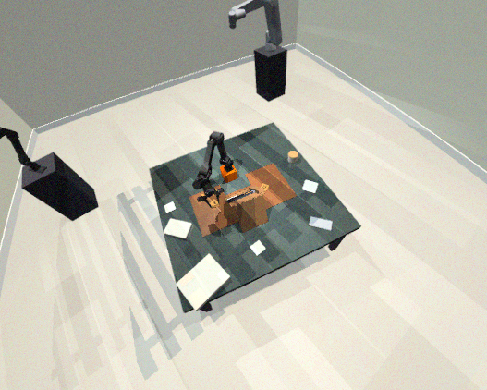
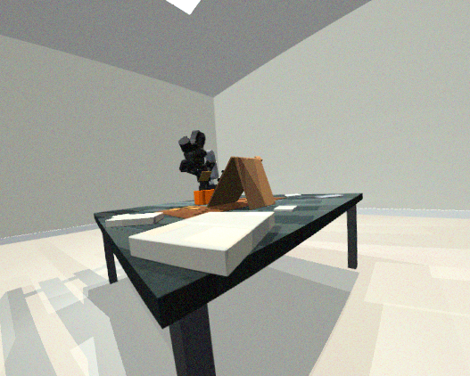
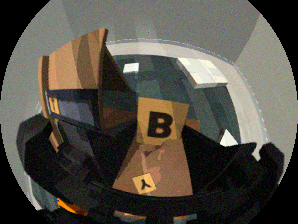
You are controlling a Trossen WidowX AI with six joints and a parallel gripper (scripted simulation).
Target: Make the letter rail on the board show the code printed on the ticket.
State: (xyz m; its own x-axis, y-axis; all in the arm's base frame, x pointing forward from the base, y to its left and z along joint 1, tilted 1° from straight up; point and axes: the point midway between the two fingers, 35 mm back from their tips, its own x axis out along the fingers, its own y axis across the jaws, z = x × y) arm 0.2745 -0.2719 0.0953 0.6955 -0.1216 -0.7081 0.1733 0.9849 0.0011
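Now: the white ticket 15 cm to the left of my gripper tip, 8 cm below it and 3 cm behind it. The rest, counted from my gripper tip: yellow letter tile 43 cm to the left, 17 cm below, 2 cm behind; flat white slab 30 cm to the right, 16 cm below, 10 cm behind; mat 24 cm to the left, 17 cm below, 10 cm behind.
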